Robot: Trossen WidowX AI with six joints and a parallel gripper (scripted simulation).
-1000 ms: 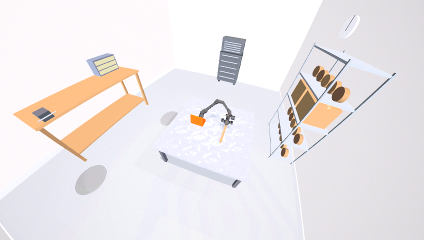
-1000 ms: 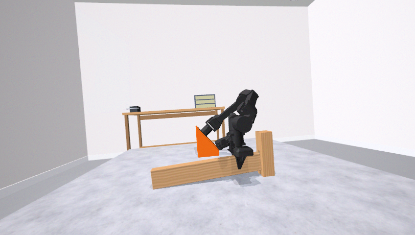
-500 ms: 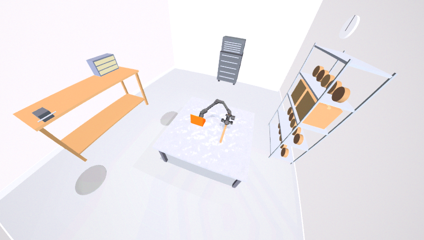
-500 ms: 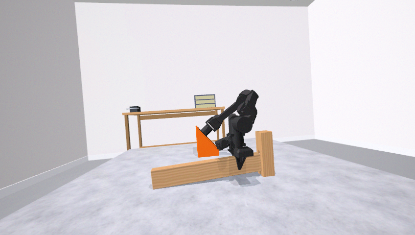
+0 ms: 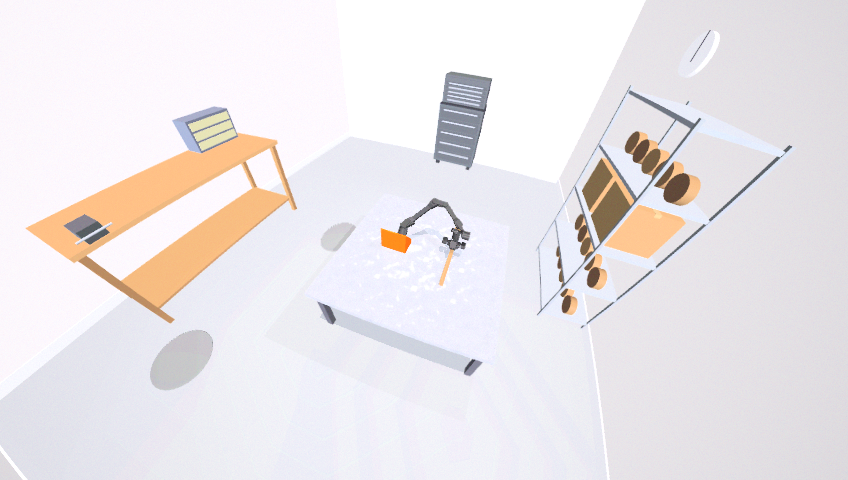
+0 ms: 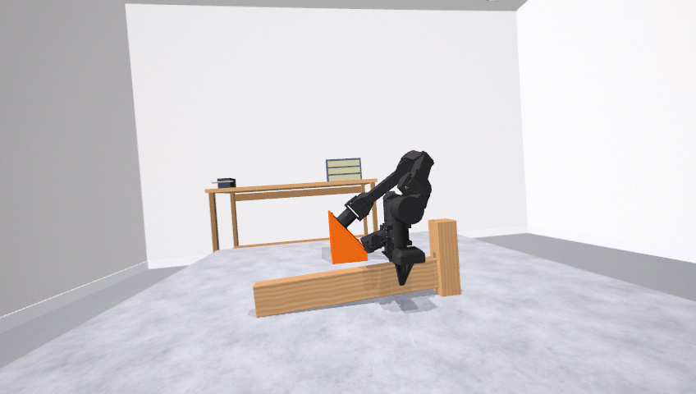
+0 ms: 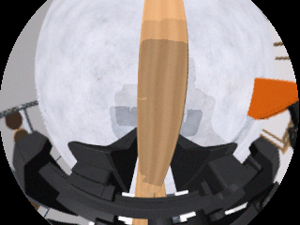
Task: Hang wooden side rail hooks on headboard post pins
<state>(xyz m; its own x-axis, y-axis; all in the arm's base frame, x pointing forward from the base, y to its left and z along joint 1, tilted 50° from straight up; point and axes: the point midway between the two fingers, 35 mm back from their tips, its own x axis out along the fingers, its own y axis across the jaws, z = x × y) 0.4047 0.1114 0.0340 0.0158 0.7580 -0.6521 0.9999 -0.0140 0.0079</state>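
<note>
Now: the headboard post 12 cm to the left of my gripper tip and 5 cm above it.
</note>
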